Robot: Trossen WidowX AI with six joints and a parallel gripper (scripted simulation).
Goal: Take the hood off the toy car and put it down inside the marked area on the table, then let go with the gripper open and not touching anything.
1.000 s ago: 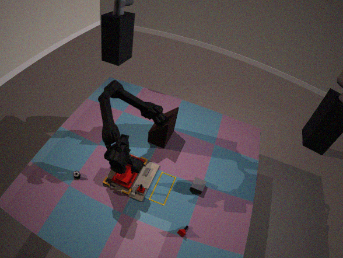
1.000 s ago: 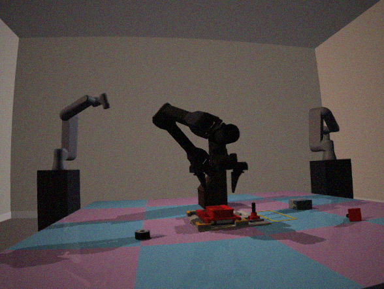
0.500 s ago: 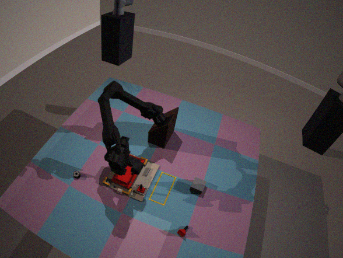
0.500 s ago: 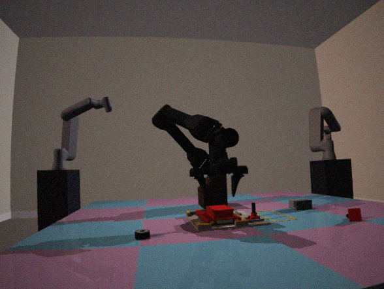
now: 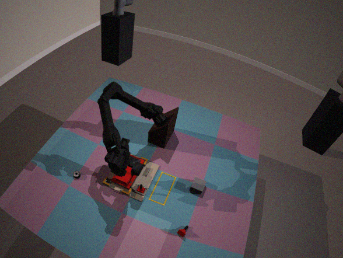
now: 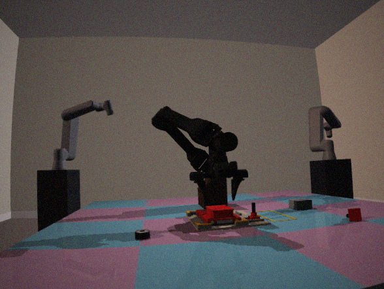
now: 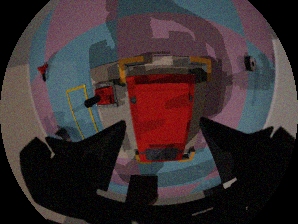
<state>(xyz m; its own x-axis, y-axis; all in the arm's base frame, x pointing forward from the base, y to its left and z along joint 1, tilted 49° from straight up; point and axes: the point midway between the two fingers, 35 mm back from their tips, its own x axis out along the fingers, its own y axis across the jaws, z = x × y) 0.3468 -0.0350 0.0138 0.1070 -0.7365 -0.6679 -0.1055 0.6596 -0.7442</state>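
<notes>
My gripper tip is now 1 cm past the red hood and 3 cm above it. Round my gripper tip: flat base plate 3 cm behind, 6 cm below; then black wheel 14 cm ahead, 24 cm to the right, 6 cm below.
</notes>
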